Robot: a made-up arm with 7 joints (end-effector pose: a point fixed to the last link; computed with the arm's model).
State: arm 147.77 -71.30 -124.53 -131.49 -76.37 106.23 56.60
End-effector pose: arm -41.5 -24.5 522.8 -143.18 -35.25 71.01
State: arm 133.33 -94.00 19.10 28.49 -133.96 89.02 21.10
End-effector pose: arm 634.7 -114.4 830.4 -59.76 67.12 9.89
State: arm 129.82 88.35 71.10 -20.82 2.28 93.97 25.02
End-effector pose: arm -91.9 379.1 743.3 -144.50 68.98 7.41
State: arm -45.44 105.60 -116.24 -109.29 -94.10 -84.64 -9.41
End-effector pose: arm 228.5 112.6 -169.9 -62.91 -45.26 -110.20
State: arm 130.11 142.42 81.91 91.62 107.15 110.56 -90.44
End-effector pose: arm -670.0 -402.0 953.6 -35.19 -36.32 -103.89
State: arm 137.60 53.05 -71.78 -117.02 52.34 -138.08 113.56
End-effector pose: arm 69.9 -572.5 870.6 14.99 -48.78 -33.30
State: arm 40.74 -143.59 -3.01 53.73 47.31 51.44 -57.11
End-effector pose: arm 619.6 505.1 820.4 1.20 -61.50 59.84
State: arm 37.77 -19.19 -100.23 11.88 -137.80 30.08 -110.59
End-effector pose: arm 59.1 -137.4 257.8 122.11 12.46 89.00
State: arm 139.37 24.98 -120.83 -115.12 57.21 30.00 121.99
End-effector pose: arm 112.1 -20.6 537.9 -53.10 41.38 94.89
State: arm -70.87 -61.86 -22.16 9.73 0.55 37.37 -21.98
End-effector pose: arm 765.3 154.1 74.3 -51.17 22.39 68.89
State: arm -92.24 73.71 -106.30 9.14 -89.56 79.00 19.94
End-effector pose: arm -465.0 511.1 -250.0 90.96 -12.88 -122.39
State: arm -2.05 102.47 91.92 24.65 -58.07 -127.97 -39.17
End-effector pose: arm -453.7 460.8 -535.0 13.53 -68.63 18.70
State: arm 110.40 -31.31 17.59 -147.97 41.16 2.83 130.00
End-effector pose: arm -506.3 144.6 -103.4 122.74 71.75 -9.81
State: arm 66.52 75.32 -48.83 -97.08 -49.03 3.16 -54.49
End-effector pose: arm 97.5 173.7 368.2 61.90 22.53 -25.45
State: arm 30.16 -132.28 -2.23 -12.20 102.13 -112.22 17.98
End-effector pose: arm -19.0 464.4 428.7 74.84 -101.50 9.62
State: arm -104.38 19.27 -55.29 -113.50 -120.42 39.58 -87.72
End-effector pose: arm -41.4 -454.4 69.8 -78.22 63.95 -45.30
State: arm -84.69 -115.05 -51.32 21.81 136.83 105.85 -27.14
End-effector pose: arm 354.0 587.0 -353.8 132.61 -19.85 -79.86
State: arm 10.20 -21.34 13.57 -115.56 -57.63 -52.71 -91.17
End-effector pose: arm -291.1 120.6 280.3 -40.74 48.21 1.24
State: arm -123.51 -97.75 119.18 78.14 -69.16 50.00 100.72
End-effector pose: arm 817.6 -289.6 142.0 -29.94 171.36 6.68
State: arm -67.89 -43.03 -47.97 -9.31 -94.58 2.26 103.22
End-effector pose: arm 348.0 478.3 206.1 76.35 -6.18 148.60
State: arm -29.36 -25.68 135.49 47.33 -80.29 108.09 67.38
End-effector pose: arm -32.0 -604.5 194.3 46.05 45.37 70.54
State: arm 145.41 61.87 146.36 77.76 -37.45 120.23 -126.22
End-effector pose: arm -842.5 -71.5 -124.8 10.20 127.83 98.06
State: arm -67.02 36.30 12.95 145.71 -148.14 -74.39 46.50
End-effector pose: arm -912.8 -142.8 85.0 26.06 -161.99 37.16
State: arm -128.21 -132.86 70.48 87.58 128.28 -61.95 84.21
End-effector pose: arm 914.4 -725.5 -398.1 34.03 17.13 -15.95
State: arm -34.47 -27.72 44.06 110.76 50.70 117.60 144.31
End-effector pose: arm 117.0 -121.8 542.8 99.34 62.91 91.78
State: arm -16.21 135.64 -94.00 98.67 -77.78 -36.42 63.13
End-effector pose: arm -566.1 897.9 -379.4 91.45 132.01 -9.21
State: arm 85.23 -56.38 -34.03 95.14 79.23 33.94 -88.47
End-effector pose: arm 339.9 -125.3 -229.3 19.41 53.16 -63.89
